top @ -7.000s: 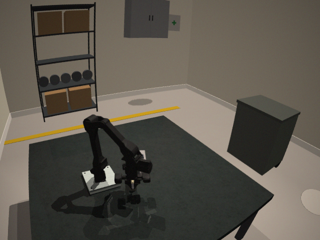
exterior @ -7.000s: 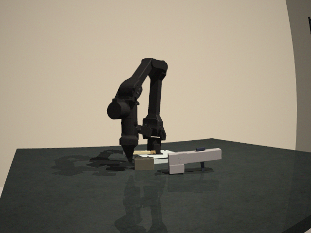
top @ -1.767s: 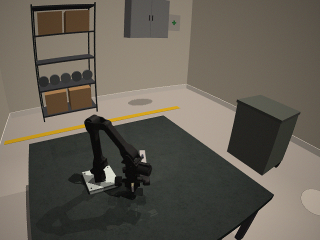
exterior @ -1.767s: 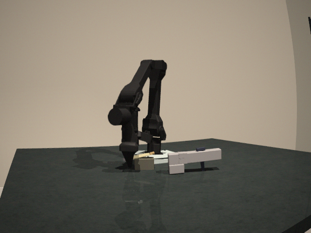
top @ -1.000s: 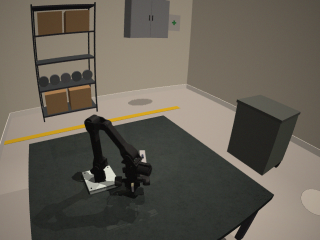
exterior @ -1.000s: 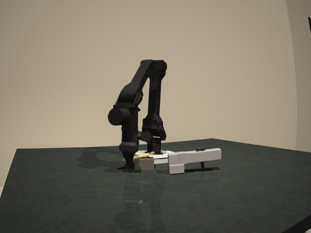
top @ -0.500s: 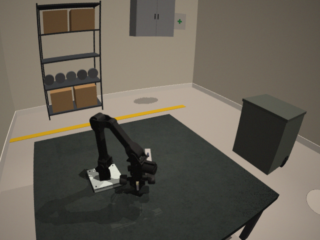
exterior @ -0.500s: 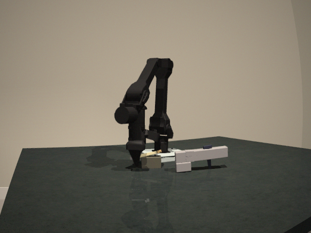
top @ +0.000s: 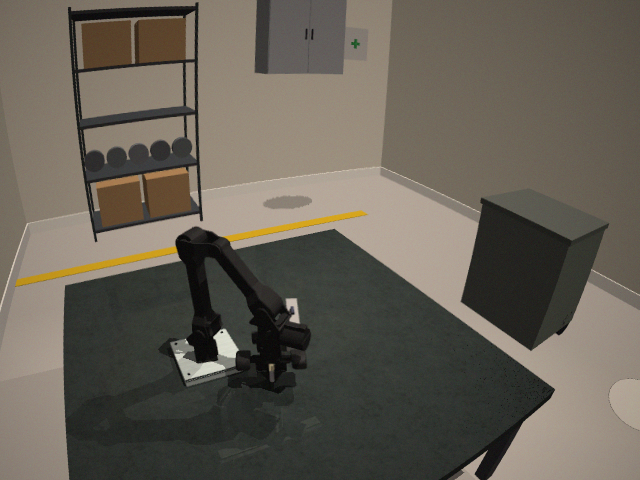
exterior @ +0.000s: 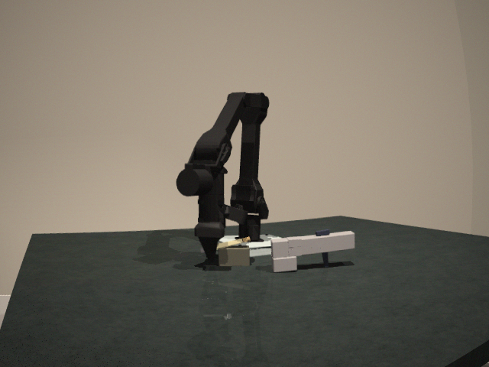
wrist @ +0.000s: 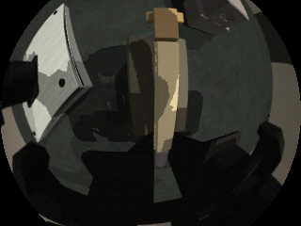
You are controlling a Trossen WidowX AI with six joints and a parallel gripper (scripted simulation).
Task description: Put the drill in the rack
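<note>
My gripper tip is 1 cm short of the drill, 4 cm to the right of it and 4 cm below it. Also, from my gripper tip: rack (1 cm ahead, 5 cm to the left, 1 cm above); housing (12 cm ahead, 19 cm to the left, 4 cm above); dark blue key (13 cm ahead, 22 cm to the left, 5 cm above).
</note>
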